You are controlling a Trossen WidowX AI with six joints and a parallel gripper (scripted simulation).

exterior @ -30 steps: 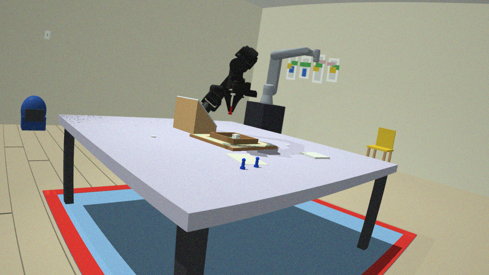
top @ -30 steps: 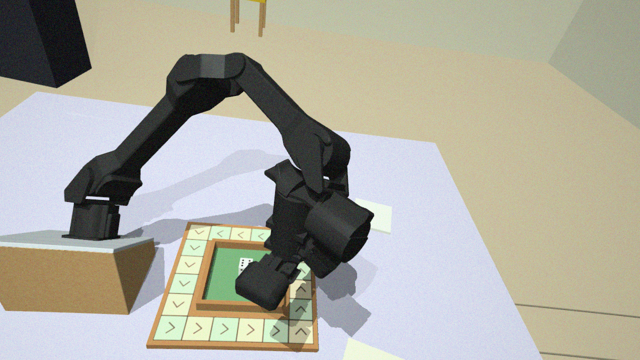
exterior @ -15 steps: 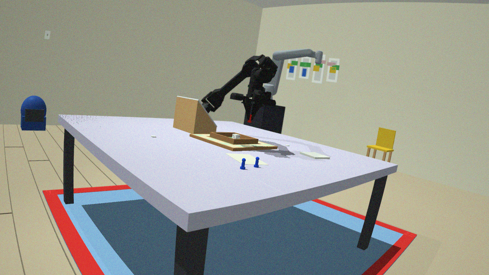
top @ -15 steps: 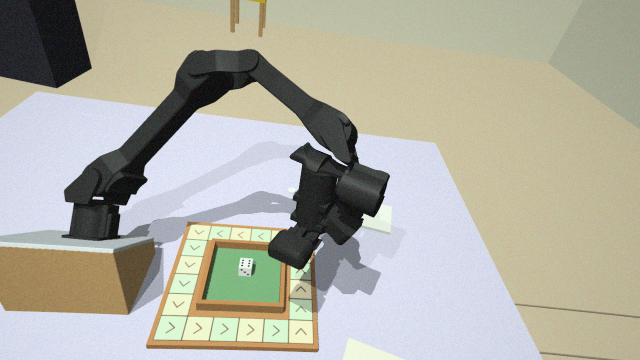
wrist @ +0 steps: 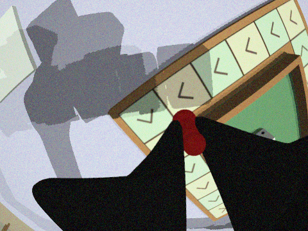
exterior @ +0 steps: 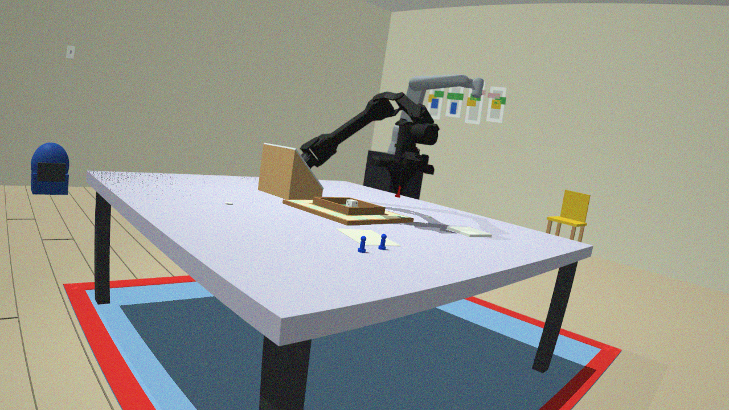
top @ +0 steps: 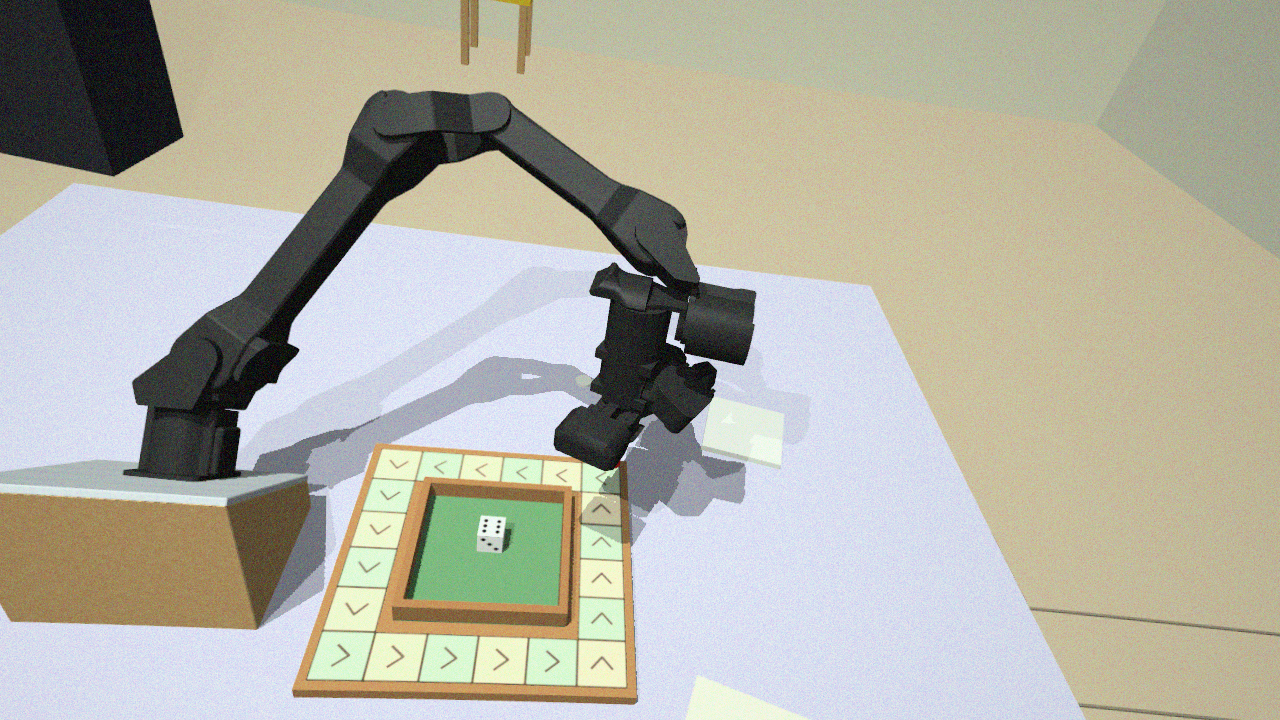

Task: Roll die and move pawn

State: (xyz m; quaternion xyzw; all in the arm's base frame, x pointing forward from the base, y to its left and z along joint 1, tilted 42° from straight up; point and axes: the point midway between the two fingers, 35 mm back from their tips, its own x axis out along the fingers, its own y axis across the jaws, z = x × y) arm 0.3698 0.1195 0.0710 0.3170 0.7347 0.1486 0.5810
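Now: gripper tip 11 cm past the white die, 8 cm to the left of it and 6 cm above it. Round my gripper tip: green dice tray: 10 cm to the right, 10 cm behind, 8 cm below; then red pawn: 1 cm above; then white card: 17 cm to the left, 16 cm ahead, 8 cm below.
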